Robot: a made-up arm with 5 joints.
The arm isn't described. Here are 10 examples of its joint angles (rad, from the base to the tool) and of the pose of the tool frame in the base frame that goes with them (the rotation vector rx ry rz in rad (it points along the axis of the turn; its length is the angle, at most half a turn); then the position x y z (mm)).
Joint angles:
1: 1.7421 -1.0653 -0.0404 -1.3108 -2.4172
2: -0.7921 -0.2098 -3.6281 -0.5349 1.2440
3: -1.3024 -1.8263 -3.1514 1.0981 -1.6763
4: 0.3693 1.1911 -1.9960 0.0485 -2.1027
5: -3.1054 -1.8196 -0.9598 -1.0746 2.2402
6: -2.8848 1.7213 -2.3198 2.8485 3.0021
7: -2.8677 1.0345 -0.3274 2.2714 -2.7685
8: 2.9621 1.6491 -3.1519 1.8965 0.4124
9: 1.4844 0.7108 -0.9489 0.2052 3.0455
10: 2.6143 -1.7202 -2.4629 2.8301 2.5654
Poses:
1: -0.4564 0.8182 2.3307 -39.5 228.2 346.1
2: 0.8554 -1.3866 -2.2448 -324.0 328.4 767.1
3: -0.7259 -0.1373 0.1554 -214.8 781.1 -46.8
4: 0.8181 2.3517 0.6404 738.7 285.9 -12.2
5: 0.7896 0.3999 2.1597 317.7 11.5 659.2
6: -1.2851 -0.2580 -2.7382 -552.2 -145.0 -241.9
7: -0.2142 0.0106 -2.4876 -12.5 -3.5 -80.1
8: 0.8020 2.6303 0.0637 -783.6 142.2 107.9
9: -2.2141 2.1927 0.0328 43.6 503.9 -106.5
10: -2.0407 -0.0499 1.3957 606.8 -353.3 377.1
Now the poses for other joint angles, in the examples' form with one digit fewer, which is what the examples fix.
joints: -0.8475 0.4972 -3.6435 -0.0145 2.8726
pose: -0.006 -0.019 -1.116 27 -30 957
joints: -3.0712 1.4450 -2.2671 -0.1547 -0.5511
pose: 0.666 -2.074 -0.275 -800 -56 -67
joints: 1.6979 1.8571 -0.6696 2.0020 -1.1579
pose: -0.009 -0.064 -2.601 20 -160 -166
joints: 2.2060 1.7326 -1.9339 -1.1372 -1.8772
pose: 1.051 -2.064 -1.808 -332 450 -325
